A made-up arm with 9 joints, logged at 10 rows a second.
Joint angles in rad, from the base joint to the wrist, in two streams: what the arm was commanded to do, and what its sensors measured. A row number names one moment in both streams.
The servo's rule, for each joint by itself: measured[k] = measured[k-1] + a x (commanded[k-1-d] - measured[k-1]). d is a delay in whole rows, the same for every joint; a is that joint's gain. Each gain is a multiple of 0.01, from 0.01 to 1. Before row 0 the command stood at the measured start. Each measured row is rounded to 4 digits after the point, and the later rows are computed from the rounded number. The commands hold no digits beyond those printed.
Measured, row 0: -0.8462, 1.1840, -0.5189, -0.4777, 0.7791, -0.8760, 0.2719, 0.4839, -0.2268
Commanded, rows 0 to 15: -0.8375, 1.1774, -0.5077, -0.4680, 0.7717, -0.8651, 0.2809, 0.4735, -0.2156; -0.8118, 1.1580, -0.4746, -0.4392, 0.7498, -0.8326, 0.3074, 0.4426, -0.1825; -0.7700, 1.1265, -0.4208, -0.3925, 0.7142, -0.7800, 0.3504, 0.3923, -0.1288; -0.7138, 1.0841, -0.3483, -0.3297, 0.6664, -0.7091, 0.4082, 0.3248, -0.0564; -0.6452, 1.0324, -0.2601, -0.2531, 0.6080, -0.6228, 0.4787, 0.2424, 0.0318; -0.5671, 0.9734, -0.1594, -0.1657, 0.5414, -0.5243, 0.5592, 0.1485, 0.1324; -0.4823, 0.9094, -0.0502, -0.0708, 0.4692, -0.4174, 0.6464, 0.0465, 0.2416; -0.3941, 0.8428, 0.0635, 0.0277, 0.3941, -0.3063, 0.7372, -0.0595, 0.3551; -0.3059, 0.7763, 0.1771, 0.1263, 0.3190, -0.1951, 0.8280, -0.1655, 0.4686; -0.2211, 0.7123, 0.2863, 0.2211, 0.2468, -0.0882, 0.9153, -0.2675, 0.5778; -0.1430, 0.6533, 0.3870, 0.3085, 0.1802, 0.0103, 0.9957, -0.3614, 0.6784; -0.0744, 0.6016, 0.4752, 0.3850, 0.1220, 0.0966, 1.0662, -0.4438, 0.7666; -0.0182, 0.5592, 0.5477, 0.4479, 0.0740, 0.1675, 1.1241, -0.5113, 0.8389; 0.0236, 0.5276, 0.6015, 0.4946, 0.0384, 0.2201, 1.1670, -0.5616, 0.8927; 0.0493, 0.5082, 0.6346, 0.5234, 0.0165, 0.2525, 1.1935, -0.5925, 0.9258; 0.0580, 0.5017, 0.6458, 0.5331, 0.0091, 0.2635, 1.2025, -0.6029, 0.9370
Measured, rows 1 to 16: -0.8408, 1.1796, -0.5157, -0.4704, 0.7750, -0.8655, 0.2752, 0.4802, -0.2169; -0.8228, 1.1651, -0.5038, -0.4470, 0.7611, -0.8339, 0.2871, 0.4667, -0.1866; -0.7901, 1.1392, -0.4797, -0.4061, 0.7353, -0.7822, 0.3105, 0.4399, -0.1357; -0.7428, 1.1023, -0.4416, -0.3488, 0.6974, -0.7120, 0.3466, 0.3985, -0.0659; -0.6823, 1.0555, -0.3890, -0.2770, 0.6482, -0.6264, 0.3955, 0.3423, 0.0201; -0.6109, 1.0005, -0.3224, -0.1935, 0.5895, -0.5284, 0.4561, 0.2725, 0.1189; -0.5312, 0.9395, -0.2435, -0.1015, 0.5233, -0.4218, 0.5265, 0.1911, 0.2269; -0.4462, 0.8747, -0.1545, -0.0046, 0.4522, -0.3109, 0.6045, 0.1009, 0.3397; -0.3592, 0.8088, -0.0583, 0.0936, 0.3789, -0.1997, 0.6872, 0.0050, 0.4531; -0.2736, 0.7441, 0.0416, 0.1892, 0.3062, -0.0927, 0.7716, -0.0931, 0.5628; -0.1926, 0.6833, 0.1418, 0.2787, 0.2369, 0.0062, 0.8545, -0.1897, 0.6645; -0.1193, 0.6286, 0.2385, 0.3584, 0.1737, 0.0930, 0.9328, -0.2812, 0.7543; -0.0566, 0.5821, 0.3282, 0.4255, 0.1189, 0.1645, 1.0036, -0.3640, 0.8287; -0.0069, 0.5456, 0.4075, 0.4773, 0.0746, 0.2179, 1.0641, -0.4351, 0.8850; 0.0279, 0.5205, 0.4734, 0.5119, 0.0426, 0.2511, 1.1120, -0.4918, 0.9209; 0.0466, 0.5079, 0.5234, 0.5278, 0.0242, 0.2630, 1.1455, -0.5318, 0.9351
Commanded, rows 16 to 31: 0.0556, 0.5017, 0.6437, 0.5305, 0.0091, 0.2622, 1.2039, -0.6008, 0.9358; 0.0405, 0.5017, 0.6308, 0.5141, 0.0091, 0.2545, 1.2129, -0.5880, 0.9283; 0.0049, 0.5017, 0.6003, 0.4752, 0.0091, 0.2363, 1.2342, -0.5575, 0.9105; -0.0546, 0.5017, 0.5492, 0.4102, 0.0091, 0.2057, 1.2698, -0.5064, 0.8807; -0.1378, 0.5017, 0.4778, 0.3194, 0.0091, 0.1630, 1.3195, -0.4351, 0.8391; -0.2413, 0.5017, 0.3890, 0.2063, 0.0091, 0.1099, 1.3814, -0.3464, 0.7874; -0.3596, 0.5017, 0.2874, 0.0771, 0.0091, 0.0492, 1.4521, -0.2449, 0.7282; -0.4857, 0.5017, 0.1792, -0.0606, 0.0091, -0.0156, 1.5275, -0.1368, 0.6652; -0.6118, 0.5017, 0.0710, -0.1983, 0.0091, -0.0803, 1.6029, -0.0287, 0.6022; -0.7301, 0.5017, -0.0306, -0.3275, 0.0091, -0.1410, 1.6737, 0.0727, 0.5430; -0.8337, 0.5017, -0.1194, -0.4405, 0.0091, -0.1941, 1.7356, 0.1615, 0.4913; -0.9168, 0.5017, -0.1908, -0.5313, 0.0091, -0.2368, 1.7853, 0.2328, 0.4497; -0.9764, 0.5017, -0.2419, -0.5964, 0.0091, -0.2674, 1.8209, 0.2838, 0.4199; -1.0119, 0.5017, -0.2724, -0.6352, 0.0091, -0.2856, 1.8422, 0.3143, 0.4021; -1.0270, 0.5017, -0.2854, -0.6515, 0.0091, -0.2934, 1.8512, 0.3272, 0.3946; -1.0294, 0.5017, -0.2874, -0.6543, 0.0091, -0.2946, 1.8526, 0.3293, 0.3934
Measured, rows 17 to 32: 0.0522, 0.5037, 0.5583, 0.5298, 0.0159, 0.2622, 1.1671, -0.5566, 0.9357; 0.0449, 0.5024, 0.5793, 0.5180, 0.0122, 0.2548, 1.1840, -0.5679, 0.9292; 0.0201, 0.5019, 0.5854, 0.4859, 0.0105, 0.2370, 1.2026, -0.5642, 0.9127; -0.0262, 0.5018, 0.5749, 0.4291, 0.0097, 0.2070, 1.2275, -0.5434, 0.8845; -0.0954, 0.5017, 0.5467, 0.3468, 0.0094, 0.1648, 1.2615, -0.5044, 0.8445; -0.1859, 0.5017, 0.5010, 0.2414, 0.0092, 0.1121, 1.3059, -0.4475, 0.7943; -0.2936, 0.5017, 0.4391, 0.1182, 0.0091, 0.0517, 1.3600, -0.3746, 0.7361; -0.4127, 0.5017, 0.3637, -0.0159, 0.0091, -0.0129, 1.4220, -0.2890, 0.6737; -0.5361, 0.5017, 0.2788, -0.1527, 0.0091, -0.0776, 1.4889, -0.1953, 0.6108; -0.6564, 0.5017, 0.1891, -0.2838, 0.0091, -0.1385, 1.5573, -0.0988, 0.5511; -0.7663, 0.5017, 0.0996, -0.4013, 0.0091, -0.1919, 1.6233, -0.0051, 0.4985; -0.8596, 0.5017, 0.0154, -0.4988, 0.0091, -0.2350, 1.6832, 0.0805, 0.4556; -0.9320, 0.5017, -0.0592, -0.5720, 0.0091, -0.2661, 1.7341, 0.1537, 0.4242; -0.9815, 0.5017, -0.1210, -0.6194, 0.0091, -0.2848, 1.7741, 0.2115, 0.4048; -1.0097, 0.5017, -0.1687, -0.6435, 0.0091, -0.2931, 1.8026, 0.2532, 0.3958; -1.0219, 0.5017, -0.2031, -0.6516, 0.0091, -0.2945, 1.8211, 0.2806, 0.3937
